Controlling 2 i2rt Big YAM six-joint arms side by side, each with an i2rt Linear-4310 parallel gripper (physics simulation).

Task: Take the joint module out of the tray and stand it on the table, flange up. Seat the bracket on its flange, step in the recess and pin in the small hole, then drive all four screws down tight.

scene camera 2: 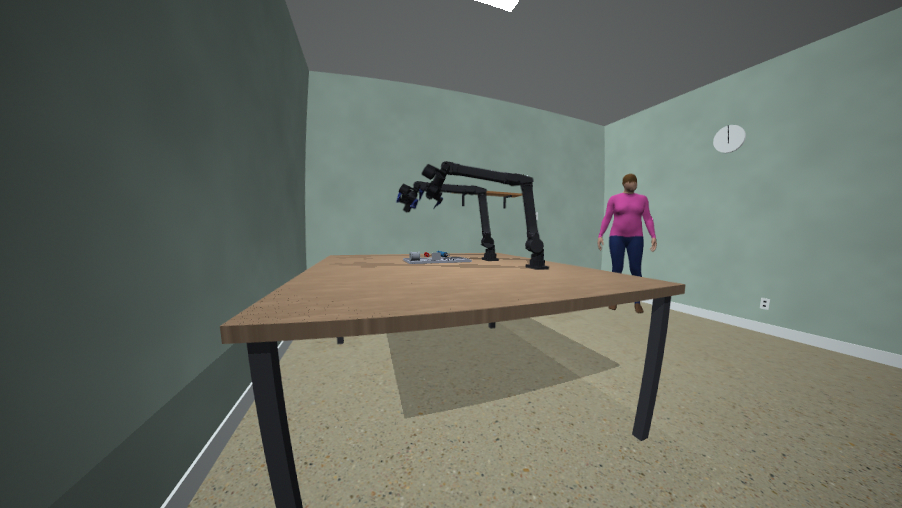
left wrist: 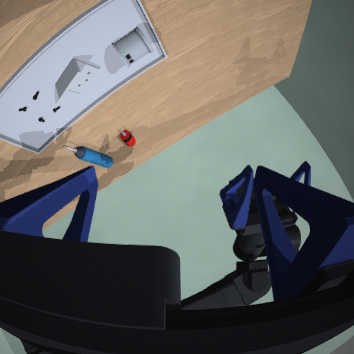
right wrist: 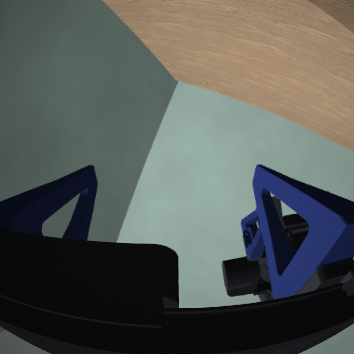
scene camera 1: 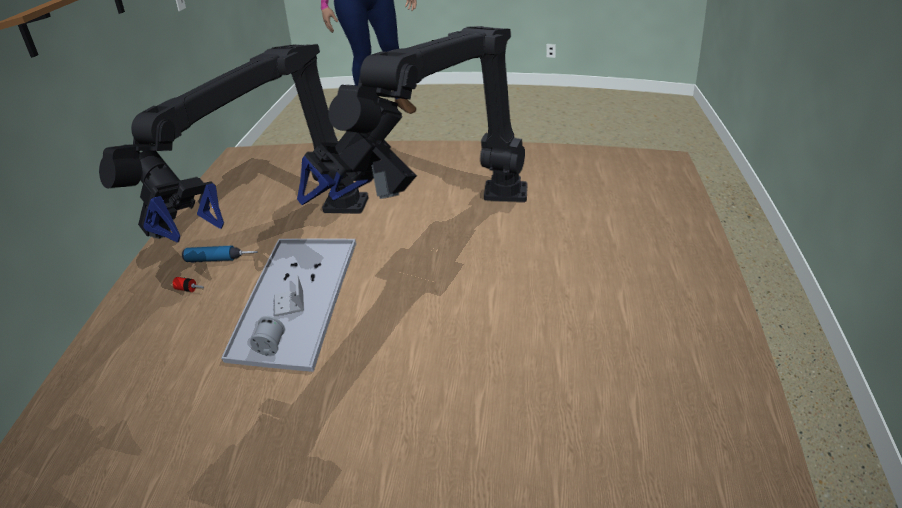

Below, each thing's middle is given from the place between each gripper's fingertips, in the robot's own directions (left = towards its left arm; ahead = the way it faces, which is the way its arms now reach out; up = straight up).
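Labels:
Counting from my left hand, I find the grey cylindrical joint module (scene camera 1: 265,341) 32 cm below, 19 cm to the right and 1 cm ahead. The tray (scene camera 1: 297,345) is 36 cm below that same left hand, 16 cm to the right of it and 14 cm behind it, while the angled grey bracket (scene camera 1: 288,302) is 33 cm below it, 16 cm to the right of it and 12 cm behind it. The blue screwdriver (scene camera 1: 213,253) is far below my left hand, far to the right of it and far behind it.
For my right hand, the module is 34 cm below it and 8 cm behind it. The bracket is 34 cm below my right hand, 2 cm to the left of it and 20 cm behind it; the tray is 37 cm below my right hand, 3 cm to the left of it and 23 cm behind it. And the screwdriver is far below my right hand, a good way to the right of it and far behind it.

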